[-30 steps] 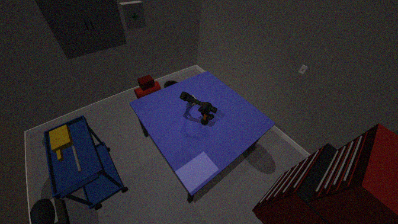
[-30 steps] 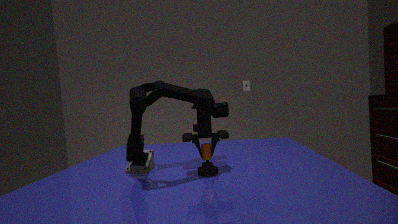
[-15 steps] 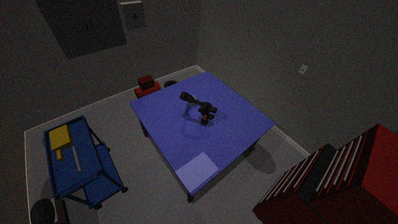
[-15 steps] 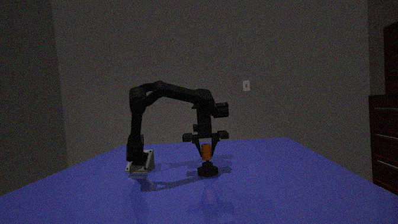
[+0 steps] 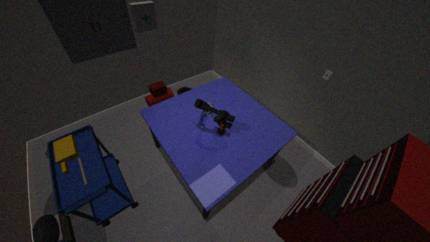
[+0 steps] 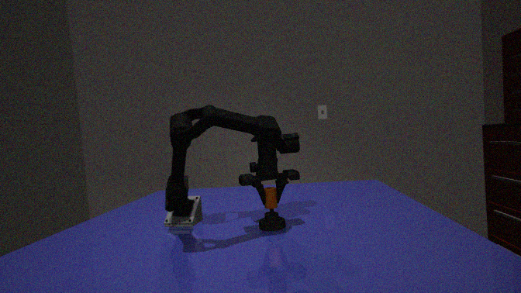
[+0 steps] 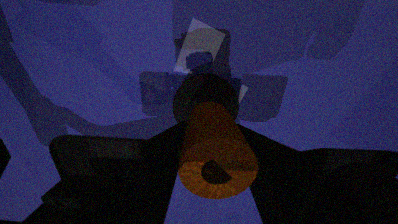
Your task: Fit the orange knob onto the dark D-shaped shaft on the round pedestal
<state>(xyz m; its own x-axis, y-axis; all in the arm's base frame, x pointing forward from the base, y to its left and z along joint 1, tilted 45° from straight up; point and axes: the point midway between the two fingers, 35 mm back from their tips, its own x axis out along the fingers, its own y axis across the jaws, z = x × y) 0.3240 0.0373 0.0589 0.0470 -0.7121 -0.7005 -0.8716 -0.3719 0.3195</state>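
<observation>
The orange knob lies 20 mm above my gripper tip. The rest, counted from my gripper tip: dark round pedestal: 40 mm below.
</observation>
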